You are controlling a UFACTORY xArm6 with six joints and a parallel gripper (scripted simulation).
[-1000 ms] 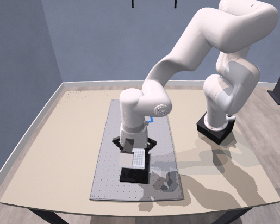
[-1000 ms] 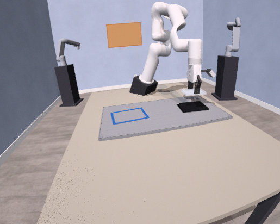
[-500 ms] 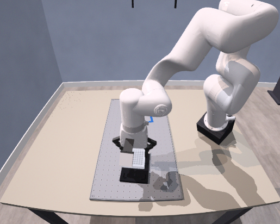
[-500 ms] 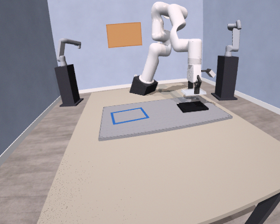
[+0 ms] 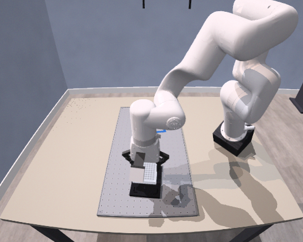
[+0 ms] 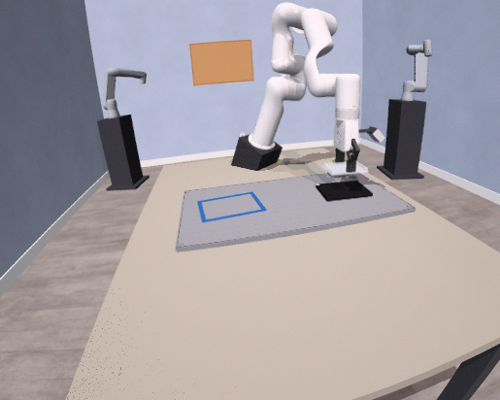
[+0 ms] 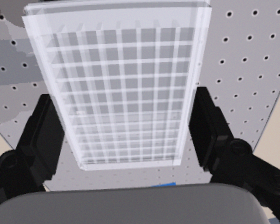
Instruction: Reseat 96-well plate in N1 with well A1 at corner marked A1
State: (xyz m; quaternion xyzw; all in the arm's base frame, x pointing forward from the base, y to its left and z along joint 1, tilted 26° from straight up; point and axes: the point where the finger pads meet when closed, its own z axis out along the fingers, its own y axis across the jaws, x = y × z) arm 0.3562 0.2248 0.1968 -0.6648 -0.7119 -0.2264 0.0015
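My gripper is now 9 cm above the black plate nest N1. Also, from my hand: 96-well plate: 1 cm below; then white A1 mark: 4 cm behind, 8 cm to the right, 9 cm below.
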